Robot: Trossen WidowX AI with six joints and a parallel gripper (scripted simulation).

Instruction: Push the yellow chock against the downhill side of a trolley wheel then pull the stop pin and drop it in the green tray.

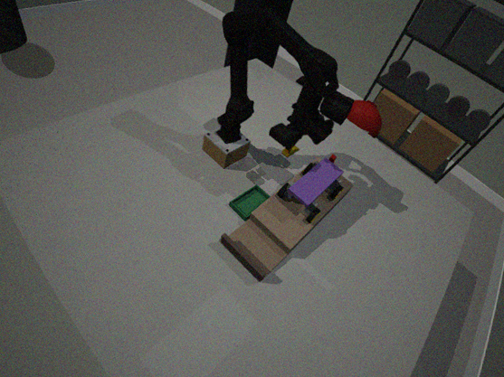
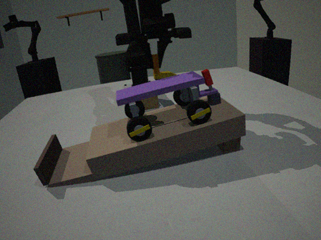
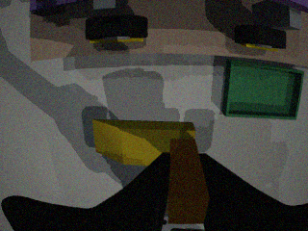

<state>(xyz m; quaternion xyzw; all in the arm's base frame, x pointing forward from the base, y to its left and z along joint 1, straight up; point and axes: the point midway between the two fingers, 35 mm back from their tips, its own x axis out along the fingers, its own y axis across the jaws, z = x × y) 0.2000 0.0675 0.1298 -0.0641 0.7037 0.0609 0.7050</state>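
Right now my gripper tip is 90 mm short of the red-headed stop pin, 120 mm to the right of it and 30 mm above it. The rest, counted from my gripper tip: trolley (130 mm ahead, 10 mm to the left, 60 mm below); then brown ramp (130 mm ahead, 10 mm to the left, 120 mm below); then yellow chock (20 mm to the left, 10 mm below).
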